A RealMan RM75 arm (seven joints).
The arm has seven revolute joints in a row. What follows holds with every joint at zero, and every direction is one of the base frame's.
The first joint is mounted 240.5 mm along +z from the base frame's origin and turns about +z.
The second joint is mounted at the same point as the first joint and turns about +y.
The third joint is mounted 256 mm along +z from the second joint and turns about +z.
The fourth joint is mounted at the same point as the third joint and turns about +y.
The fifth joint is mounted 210 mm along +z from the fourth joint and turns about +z.
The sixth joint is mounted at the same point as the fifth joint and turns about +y.
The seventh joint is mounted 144 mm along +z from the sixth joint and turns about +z.
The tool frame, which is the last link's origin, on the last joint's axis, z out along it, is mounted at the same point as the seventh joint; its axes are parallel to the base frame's.
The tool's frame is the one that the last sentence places.
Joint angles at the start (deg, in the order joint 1, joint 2, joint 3, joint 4, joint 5, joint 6, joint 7):
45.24 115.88 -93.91 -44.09 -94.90 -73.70 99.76
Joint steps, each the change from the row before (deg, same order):
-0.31 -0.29 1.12 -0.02 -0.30 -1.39 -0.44
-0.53 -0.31 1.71 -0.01 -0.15 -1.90 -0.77
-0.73 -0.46 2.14 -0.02 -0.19 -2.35 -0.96
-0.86 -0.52 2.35 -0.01 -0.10 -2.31 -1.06
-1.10 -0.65 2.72 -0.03 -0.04 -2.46 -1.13
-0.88 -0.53 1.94 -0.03 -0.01 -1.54 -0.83
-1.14 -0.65 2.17 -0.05 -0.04 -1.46 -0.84
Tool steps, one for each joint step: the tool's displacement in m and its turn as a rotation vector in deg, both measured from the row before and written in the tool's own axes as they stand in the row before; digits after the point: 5 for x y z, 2 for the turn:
0.00172 0.00013 -0.00501 -0.39 -0.23 0.03
0.00196 0.00052 -0.00685 -0.52 -0.79 0.08
0.00292 0.00069 -0.00926 -0.53 -0.99 0.11
0.00321 0.00053 -0.01048 -0.27 -1.26 0.14
0.00400 0.00056 -0.01280 0.00 -1.57 0.26
0.00327 0.00010 -0.00988 0.33 -1.14 0.18
0.00456 -0.00018 -0.01185 0.75 -1.25 0.36

